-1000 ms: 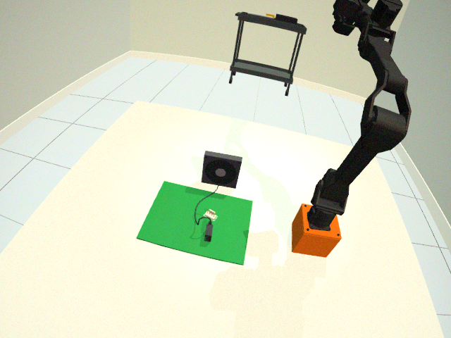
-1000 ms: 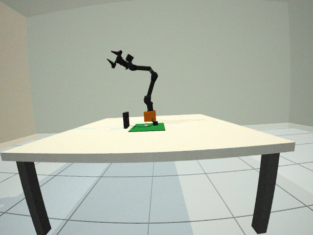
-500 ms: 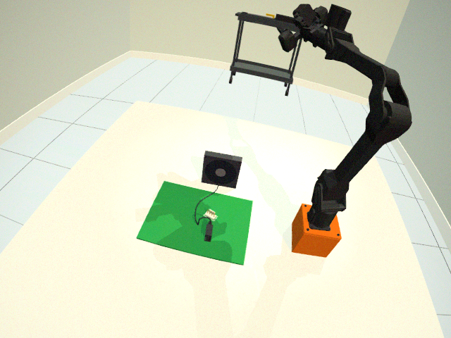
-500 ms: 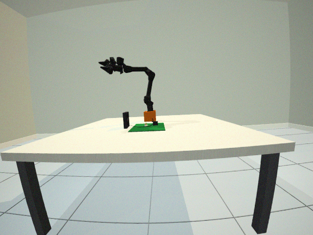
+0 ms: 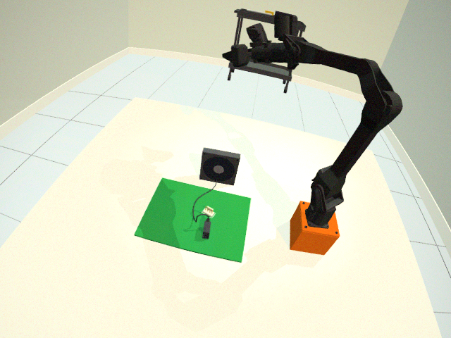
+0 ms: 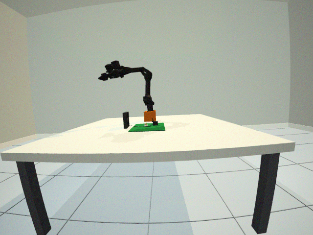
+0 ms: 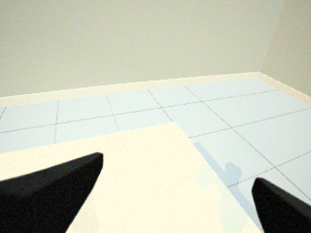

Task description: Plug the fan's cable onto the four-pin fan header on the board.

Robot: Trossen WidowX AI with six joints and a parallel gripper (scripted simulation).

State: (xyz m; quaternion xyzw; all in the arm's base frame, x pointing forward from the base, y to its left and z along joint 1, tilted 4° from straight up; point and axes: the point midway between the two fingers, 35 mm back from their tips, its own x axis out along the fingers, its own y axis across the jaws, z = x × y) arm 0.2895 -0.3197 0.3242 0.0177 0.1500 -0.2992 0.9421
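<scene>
Right now my gripper tip is 390 mm to the right of the dark plug, 370 mm above it and 20 mm past it. Also, from my gripper tip: green board (410 mm below, 330 mm to the left, 20 mm ahead); then white four-pin fan header (390 mm below, 320 mm to the left, 10 mm behind); then fan (330 mm below, 170 mm to the left, 20 mm behind).
</scene>
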